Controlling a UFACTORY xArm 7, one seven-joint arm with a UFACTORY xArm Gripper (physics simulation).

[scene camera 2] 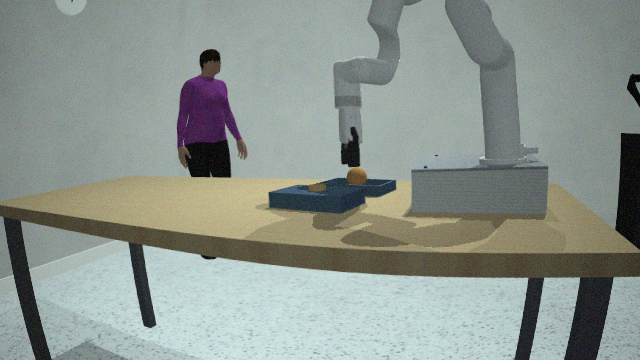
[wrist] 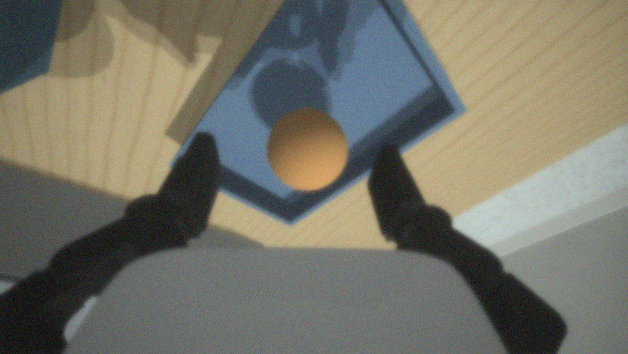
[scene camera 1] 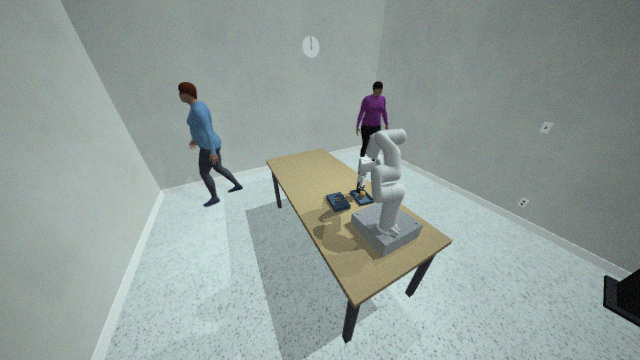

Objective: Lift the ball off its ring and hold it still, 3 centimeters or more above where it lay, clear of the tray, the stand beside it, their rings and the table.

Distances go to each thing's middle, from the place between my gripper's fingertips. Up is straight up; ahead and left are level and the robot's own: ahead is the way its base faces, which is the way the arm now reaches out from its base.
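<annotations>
The blue stand [scene camera 2: 316, 197] is 50 mm ahead of my hand, 200 mm to the left of it and 50 mm below it. As for the blue tray [scene camera 2: 373, 187], it sits 20 mm behind my hand and 10 mm to the right of it, 60 mm below it. The orange ball [wrist: 307, 149] is 10 mm to the right of my hand and 20 mm behind it, and 30 mm below it.
</annotations>
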